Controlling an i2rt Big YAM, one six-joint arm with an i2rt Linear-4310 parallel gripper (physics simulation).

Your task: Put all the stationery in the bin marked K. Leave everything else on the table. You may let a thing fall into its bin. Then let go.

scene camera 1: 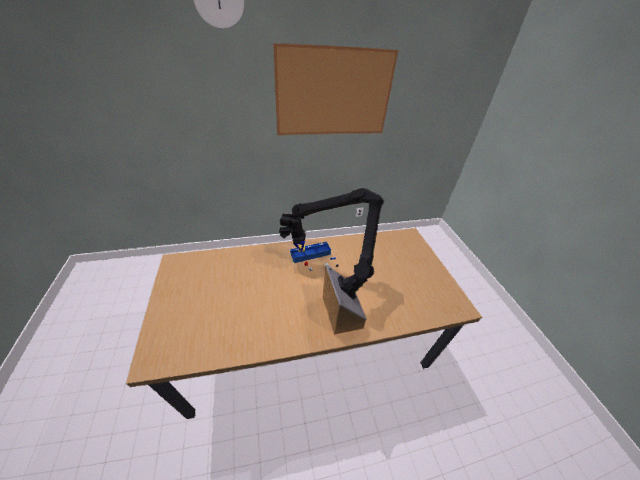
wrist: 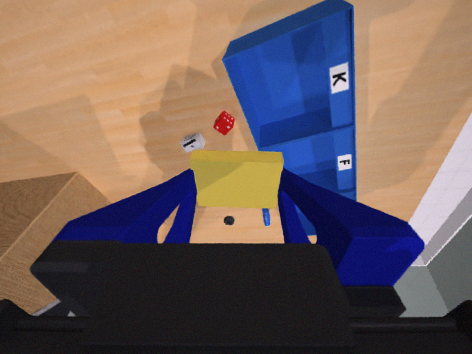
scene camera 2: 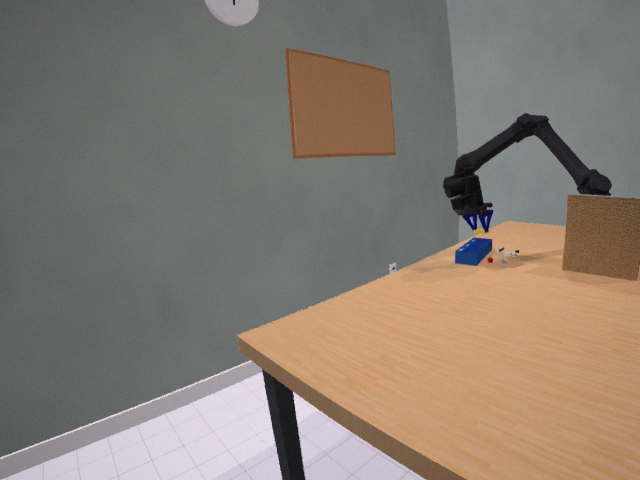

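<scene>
My gripper is shut on a yellow block, like a sticky-note pad, held above the blue divided bin box. Labels K and F show in the wrist view; K marks the end compartment near the red die. No object shows in the visible part of K. The exact compartment under the block is unclear. A small blue item lies on the table; its kind is unclear.
Beside the box lie a red die, a white piece with a black mark and a small black item. A large brown block stands by the arm base.
</scene>
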